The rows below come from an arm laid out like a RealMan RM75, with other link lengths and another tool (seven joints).
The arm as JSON. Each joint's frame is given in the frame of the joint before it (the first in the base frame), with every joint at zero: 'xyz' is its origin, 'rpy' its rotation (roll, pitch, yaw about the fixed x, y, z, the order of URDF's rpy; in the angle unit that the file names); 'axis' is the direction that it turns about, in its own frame. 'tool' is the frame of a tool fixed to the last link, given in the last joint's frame.
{
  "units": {
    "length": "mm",
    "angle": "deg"
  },
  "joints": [
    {
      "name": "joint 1",
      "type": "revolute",
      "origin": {
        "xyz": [
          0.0,
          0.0,
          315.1
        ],
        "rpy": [
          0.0,
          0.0,
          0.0
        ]
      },
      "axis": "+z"
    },
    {
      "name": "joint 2",
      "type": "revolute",
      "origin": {
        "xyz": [
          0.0,
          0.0,
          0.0
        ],
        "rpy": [
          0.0,
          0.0,
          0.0
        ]
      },
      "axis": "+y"
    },
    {
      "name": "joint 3",
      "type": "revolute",
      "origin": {
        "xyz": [
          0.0,
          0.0,
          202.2
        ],
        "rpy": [
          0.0,
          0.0,
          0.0
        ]
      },
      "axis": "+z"
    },
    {
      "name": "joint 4",
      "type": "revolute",
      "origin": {
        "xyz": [
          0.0,
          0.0,
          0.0
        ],
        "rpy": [
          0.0,
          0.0,
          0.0
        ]
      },
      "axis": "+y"
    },
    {
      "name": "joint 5",
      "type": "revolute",
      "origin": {
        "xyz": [
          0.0,
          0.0,
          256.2
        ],
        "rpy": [
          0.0,
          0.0,
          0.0
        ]
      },
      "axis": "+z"
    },
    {
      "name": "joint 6",
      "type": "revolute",
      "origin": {
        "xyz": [
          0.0,
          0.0,
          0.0
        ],
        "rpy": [
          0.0,
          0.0,
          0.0
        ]
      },
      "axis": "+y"
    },
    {
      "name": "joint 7",
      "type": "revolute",
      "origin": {
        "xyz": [
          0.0,
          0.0,
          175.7
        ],
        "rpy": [
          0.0,
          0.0,
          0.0
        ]
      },
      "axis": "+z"
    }
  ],
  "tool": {
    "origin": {
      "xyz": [
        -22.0,
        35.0,
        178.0
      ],
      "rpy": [
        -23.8,
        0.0,
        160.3
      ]
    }
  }
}
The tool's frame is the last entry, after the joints.
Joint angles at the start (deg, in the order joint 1, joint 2, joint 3, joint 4, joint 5, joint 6, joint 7):
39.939 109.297 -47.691 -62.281 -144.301 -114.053 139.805
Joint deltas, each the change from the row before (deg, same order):
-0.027 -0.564 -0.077 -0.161 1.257 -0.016 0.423
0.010 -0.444 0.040 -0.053 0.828 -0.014 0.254
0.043 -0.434 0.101 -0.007 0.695 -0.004 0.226
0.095 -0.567 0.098 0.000 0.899 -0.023 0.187
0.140 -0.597 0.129 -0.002 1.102 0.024 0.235
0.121 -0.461 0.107 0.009 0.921 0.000 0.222
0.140 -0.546 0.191 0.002 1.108 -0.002 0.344
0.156 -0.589 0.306 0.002 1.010 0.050 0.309
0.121 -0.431 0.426 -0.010 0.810 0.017 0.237
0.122 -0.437 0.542 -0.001 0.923 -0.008 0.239
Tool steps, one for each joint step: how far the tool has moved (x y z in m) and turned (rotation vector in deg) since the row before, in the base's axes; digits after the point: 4 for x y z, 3 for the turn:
-0.0046 0.0032 0.0032 0.563 0.599 0.213
-0.0030 0.0025 0.0027 0.436 0.414 0.130
-0.0025 0.0025 0.0028 0.438 0.354 0.089
-0.0035 0.0030 0.0036 0.499 0.440 0.265
-0.0048 0.0037 0.0038 0.603 0.611 0.361
-0.0042 0.0028 0.0030 0.453 0.547 0.276
-0.0053 0.0035 0.0038 0.595 0.703 0.248
-0.0048 0.0042 0.0045 0.742 0.649 0.242
-0.0044 0.0036 0.0040 0.680 0.664 0.168
-0.0052 0.0037 0.0044 0.741 0.839 0.194

